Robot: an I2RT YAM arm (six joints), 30 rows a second.
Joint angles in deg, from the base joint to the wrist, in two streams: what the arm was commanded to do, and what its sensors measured. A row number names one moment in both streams.
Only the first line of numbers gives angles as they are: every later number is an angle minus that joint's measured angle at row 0.
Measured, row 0:
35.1 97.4 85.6 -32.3 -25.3 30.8
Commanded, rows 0 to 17:
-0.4 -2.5 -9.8 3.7 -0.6 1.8
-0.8 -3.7 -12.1 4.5 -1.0 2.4
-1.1 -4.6 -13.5 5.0 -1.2 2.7
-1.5 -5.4 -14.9 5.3 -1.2 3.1
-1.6 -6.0 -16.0 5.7 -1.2 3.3
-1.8 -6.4 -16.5 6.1 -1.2 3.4
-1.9 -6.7 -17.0 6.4 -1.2 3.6
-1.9 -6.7 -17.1 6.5 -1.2 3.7
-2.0 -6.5 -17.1 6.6 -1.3 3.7
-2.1 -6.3 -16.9 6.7 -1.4 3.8
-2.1 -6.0 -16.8 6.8 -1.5 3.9
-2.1 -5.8 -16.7 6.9 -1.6 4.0
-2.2 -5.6 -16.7 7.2 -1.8 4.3
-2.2 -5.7 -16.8 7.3 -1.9 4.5
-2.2 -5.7 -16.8 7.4 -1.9 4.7
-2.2 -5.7 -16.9 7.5 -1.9 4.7
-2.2 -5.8 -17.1 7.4 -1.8 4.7
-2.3 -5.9 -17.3 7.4 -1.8 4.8
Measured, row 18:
-2.0 -4.5 -16.2 6.4 -1.2 3.5
